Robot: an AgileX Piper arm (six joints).
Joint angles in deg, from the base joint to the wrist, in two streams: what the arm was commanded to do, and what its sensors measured. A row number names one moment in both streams.
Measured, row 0:
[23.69 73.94 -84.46 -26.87 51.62 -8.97]
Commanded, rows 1 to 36:
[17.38 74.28 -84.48 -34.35 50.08 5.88]
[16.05 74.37 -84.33 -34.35 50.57 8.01]
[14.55 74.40 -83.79 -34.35 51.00 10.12]
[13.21 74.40 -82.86 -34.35 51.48 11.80]
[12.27 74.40 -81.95 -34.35 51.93 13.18]
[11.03 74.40 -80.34 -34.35 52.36 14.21]
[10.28 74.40 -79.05 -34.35 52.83 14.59]
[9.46 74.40 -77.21 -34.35 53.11 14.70]
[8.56 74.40 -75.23 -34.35 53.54 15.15]
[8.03 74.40 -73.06 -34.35 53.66 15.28]
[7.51 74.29 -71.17 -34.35 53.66 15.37]
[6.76 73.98 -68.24 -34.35 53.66 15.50]
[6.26 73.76 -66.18 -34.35 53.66 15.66]
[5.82 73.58 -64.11 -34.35 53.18 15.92]
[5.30 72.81 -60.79 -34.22 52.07 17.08]
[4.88 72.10 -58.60 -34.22 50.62 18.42]
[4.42 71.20 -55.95 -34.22 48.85 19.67]
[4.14 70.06 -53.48 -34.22 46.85 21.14]
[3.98 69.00 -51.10 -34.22 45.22 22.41]
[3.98 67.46 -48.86 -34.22 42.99 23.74]
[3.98 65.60 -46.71 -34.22 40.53 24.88]
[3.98 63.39 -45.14 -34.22 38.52 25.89]
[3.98 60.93 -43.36 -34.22 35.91 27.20]
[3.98 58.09 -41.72 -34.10 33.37 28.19]
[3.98 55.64 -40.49 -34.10 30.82 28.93]
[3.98 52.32 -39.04 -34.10 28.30 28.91]
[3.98 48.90 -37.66 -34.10 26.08 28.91]
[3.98 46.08 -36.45 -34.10 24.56 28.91]
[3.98 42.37 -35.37 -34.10 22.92 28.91]
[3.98 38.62 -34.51 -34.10 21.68 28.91]
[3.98 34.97 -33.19 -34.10 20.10 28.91]
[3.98 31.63 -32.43 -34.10 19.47 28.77]
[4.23 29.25 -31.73 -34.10 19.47 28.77]
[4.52 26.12 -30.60 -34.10 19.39 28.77]
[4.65 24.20 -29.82 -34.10 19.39 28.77]
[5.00 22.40 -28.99 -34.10 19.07 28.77]
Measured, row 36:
[4.32 30.10 -32.23 -33.59 20.38 28.35]
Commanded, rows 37 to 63:
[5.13 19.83 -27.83 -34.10 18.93 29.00]
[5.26 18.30 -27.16 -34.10 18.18 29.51]
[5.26 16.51 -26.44 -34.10 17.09 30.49]
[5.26 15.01 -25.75 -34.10 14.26 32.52]
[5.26 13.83 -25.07 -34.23 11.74 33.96]
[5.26 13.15 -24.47 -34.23 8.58 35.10]
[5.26 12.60 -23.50 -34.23 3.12 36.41]
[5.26 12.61 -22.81 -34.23 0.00 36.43]
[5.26 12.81 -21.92 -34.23 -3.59 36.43]
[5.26 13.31 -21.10 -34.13 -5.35 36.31]
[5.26 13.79 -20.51 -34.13 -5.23 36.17]
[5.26 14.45 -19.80 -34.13 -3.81 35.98]
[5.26 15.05 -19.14 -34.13 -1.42 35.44]
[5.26 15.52 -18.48 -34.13 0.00 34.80]
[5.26 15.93 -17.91 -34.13 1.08 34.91]
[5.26 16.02 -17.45 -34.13 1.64 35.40]
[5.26 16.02 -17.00 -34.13 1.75 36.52]
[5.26 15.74 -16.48 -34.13 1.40 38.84]
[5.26 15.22 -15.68 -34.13 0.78 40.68]
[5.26 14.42 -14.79 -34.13 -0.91 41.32]
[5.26 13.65 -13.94 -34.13 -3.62 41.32]
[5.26 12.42 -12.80 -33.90 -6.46 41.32]
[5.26 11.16 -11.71 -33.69 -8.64 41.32]
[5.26 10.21 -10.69 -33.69 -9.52 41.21]
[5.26 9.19 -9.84 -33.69 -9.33 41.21]
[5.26 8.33 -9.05 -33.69 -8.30 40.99]
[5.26 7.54 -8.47 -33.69 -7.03 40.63]
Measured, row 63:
[5.15 10.37 -11.08 -33.54 -6.89 40.72]
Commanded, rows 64 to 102:
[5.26 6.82 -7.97 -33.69 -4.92 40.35]
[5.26 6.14 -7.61 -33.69 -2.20 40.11]
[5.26 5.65 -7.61 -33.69 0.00 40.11]
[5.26 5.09 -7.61 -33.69 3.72 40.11]
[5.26 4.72 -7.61 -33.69 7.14 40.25]
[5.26 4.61 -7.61 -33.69 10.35 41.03]
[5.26 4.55 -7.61 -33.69 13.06 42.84]
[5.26 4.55 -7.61 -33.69 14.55 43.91]
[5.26 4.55 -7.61 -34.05 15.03 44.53]
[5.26 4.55 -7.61 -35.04 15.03 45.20]
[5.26 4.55 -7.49 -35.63 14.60 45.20]
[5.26 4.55 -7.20 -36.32 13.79 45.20]
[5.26 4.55 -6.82 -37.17 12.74 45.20]
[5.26 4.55 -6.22 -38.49 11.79 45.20]
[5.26 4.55 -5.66 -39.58 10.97 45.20]
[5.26 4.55 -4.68 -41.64 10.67 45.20]
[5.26 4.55 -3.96 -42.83 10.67 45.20]
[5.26 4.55 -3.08 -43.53 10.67 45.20]
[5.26 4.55 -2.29 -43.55 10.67 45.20]
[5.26 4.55 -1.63 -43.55 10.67 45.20]
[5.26 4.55 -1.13 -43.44 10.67 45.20]
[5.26 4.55 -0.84 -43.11 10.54 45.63]
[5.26 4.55 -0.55 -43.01 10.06 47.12]
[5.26 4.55 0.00 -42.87 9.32 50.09]
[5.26 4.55 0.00 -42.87 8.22 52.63]
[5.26 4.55 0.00 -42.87 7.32 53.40]
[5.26 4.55 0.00 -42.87 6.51 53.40]
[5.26 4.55 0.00 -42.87 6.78 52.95]
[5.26 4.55 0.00 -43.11 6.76 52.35]
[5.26 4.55 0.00 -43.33 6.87 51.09]
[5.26 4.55 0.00 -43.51 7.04 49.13]
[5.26 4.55 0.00 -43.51 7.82 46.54]
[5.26 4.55 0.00 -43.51 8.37 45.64]
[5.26 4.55 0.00 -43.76 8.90 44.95]
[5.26 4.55 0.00 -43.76 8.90 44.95]
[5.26 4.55 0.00 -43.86 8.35 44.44]
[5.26 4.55 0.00 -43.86 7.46 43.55]
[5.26 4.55 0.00 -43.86 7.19 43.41]
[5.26 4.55 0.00 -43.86 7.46 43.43]
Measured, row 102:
[5.15 4.71 -0.28 -43.16 8.28 45.28]
